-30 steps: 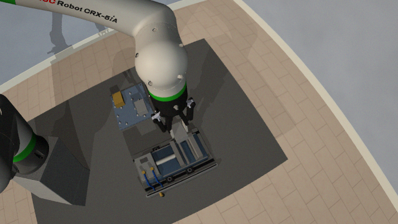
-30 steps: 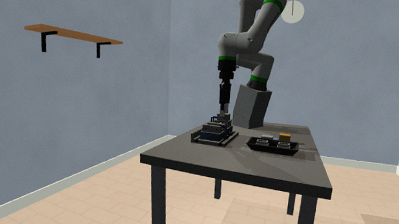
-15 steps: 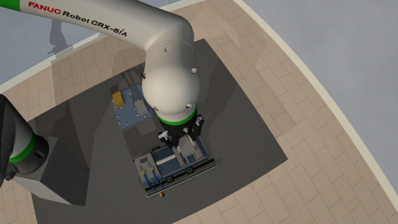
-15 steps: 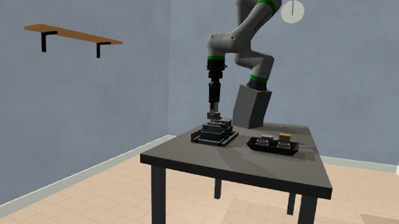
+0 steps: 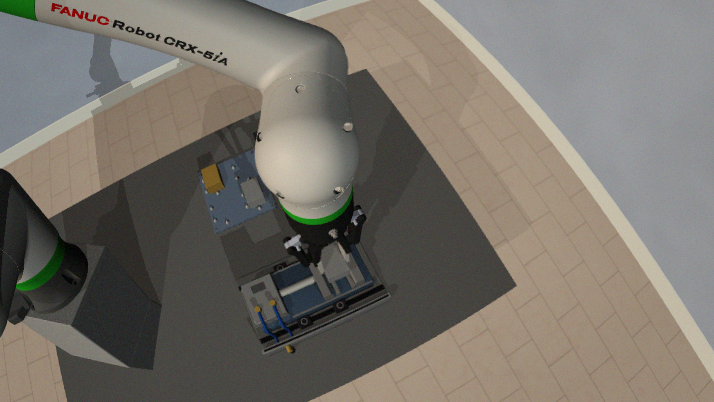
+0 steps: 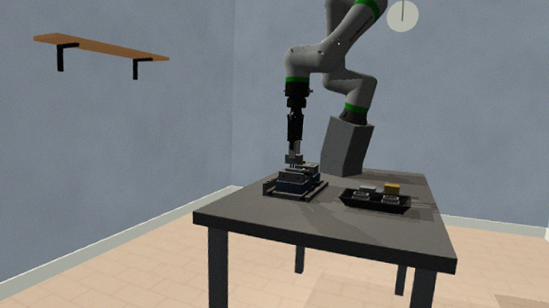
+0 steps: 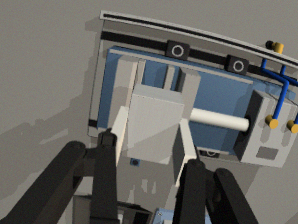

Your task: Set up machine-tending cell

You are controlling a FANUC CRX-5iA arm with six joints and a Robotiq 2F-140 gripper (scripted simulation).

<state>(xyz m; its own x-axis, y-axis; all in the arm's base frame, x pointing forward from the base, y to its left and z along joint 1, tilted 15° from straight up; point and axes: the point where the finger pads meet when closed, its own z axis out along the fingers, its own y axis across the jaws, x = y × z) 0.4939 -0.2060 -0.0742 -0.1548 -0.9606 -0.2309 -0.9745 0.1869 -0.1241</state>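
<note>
The white rod lies 80 mm behind my hand, 20 mm to the left of it and 100 mm below it. Round my hand: brass blank (120 mm behind, 400 mm to the left, 160 mm below); vise (60 mm behind, 20 mm to the left, 140 mm below).
</note>
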